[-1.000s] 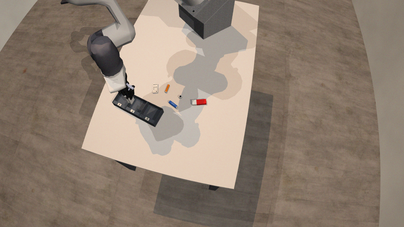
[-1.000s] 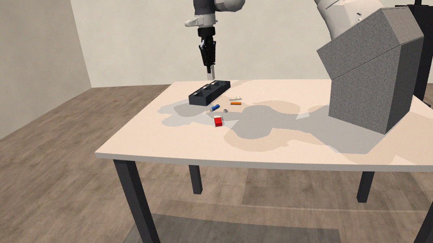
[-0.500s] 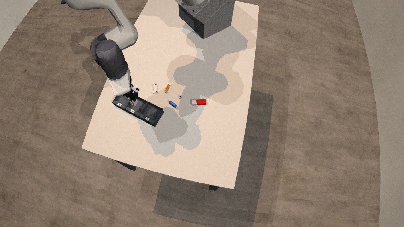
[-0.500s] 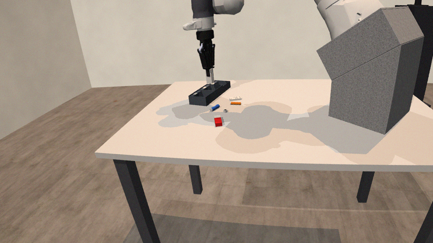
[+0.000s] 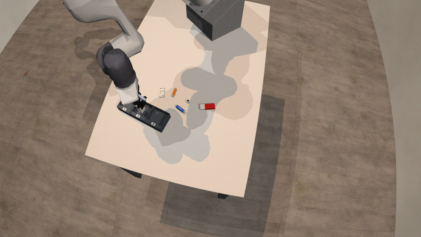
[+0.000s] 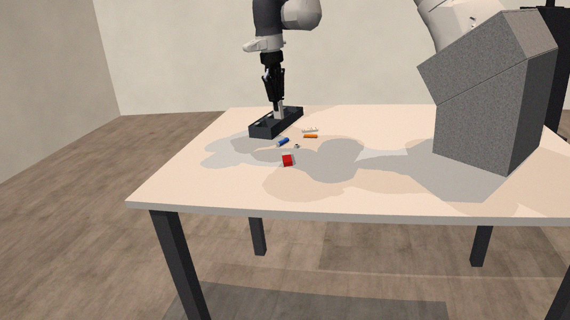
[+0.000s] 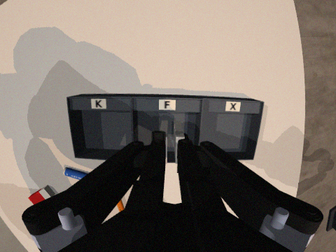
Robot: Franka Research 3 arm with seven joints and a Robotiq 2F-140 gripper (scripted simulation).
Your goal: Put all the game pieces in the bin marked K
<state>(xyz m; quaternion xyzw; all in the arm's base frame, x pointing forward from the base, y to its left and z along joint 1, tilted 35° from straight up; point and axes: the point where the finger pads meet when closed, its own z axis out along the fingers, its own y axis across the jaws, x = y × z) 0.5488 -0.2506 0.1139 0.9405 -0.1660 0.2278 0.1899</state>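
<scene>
Now: hand 40 mm above the tray. Also, from my hand: orange battery: 100 mm behind, 140 mm to the left, 50 mm below; then blue battery: 10 mm behind, 180 mm to the left, 50 mm below; then white domino: 100 mm behind, 80 mm to the left, 50 mm below.
</scene>
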